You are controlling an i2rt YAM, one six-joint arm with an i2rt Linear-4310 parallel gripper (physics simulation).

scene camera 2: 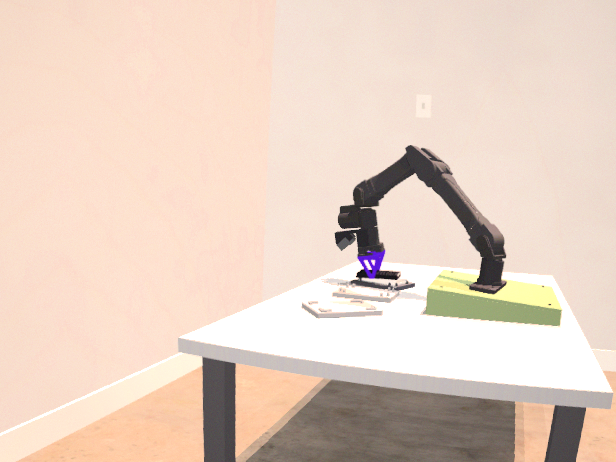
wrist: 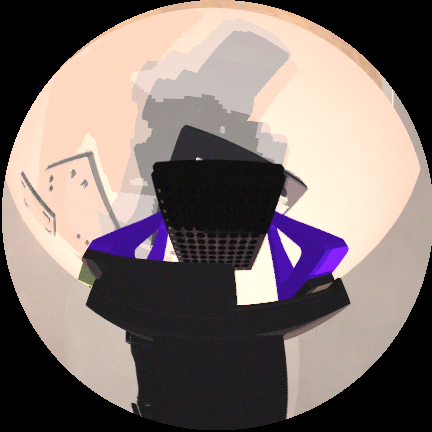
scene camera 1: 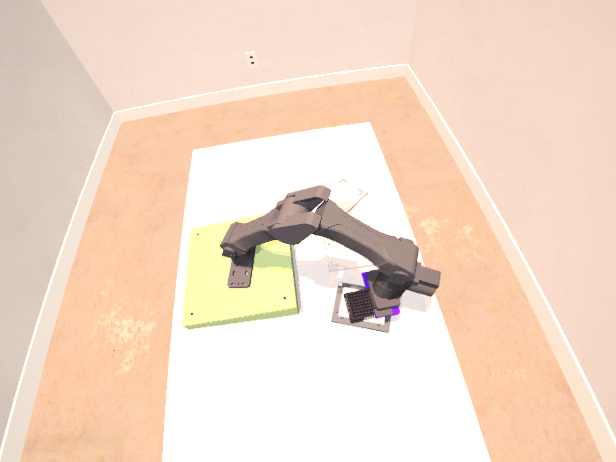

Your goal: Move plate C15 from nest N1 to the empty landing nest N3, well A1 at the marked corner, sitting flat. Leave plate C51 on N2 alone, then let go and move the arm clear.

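Observation:
A black plate with many wells is between the purple fingers of my gripper, which is shut on it. The plate looks about level, low over a dark nest frame and turned relative to it. A white surface, perhaps a white plate, shows inside that nest, mostly hidden; I cannot tell whether the black plate touches it. No nest or plate label is readable, nor is well A1.
A pale nest is beside the dark one, partly under the arm in scene camera 1. Another pale nest stands farther along. No plate shows on either. A green base block carries the arm.

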